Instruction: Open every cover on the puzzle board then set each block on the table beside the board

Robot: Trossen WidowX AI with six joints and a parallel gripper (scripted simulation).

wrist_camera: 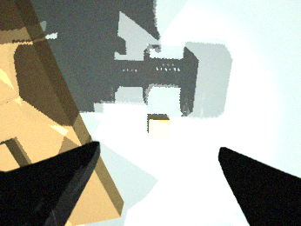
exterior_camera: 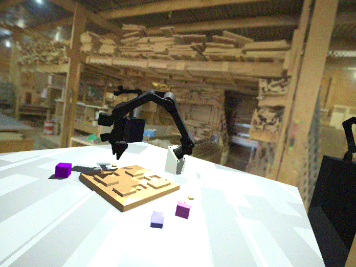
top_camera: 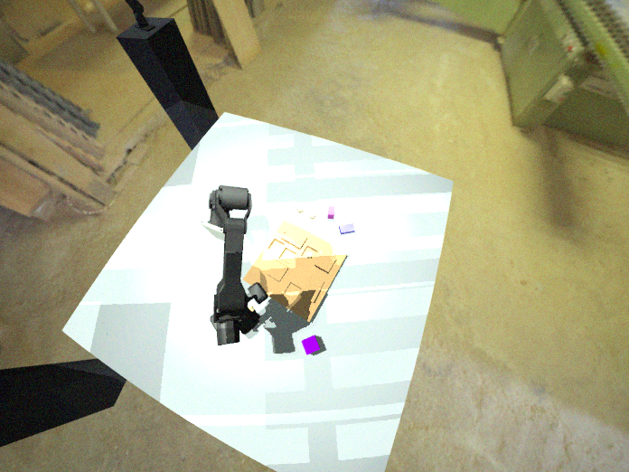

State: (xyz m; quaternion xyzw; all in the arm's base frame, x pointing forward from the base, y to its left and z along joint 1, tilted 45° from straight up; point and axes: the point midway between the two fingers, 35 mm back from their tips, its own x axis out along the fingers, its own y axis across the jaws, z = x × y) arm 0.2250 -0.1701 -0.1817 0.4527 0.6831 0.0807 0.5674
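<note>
My gripper tip is 110 mm short of the tan puzzle board, 220 mm to the right of it and 30 mm above it. Also, from my gripper tip: pink block 160 mm ahead, 470 mm to the left, 30 mm below; then purple block 250 mm ahead, 30 mm to the right, 30 mm below; then lavender block 240 mm ahead, 430 mm to the left, 40 mm below.
</note>
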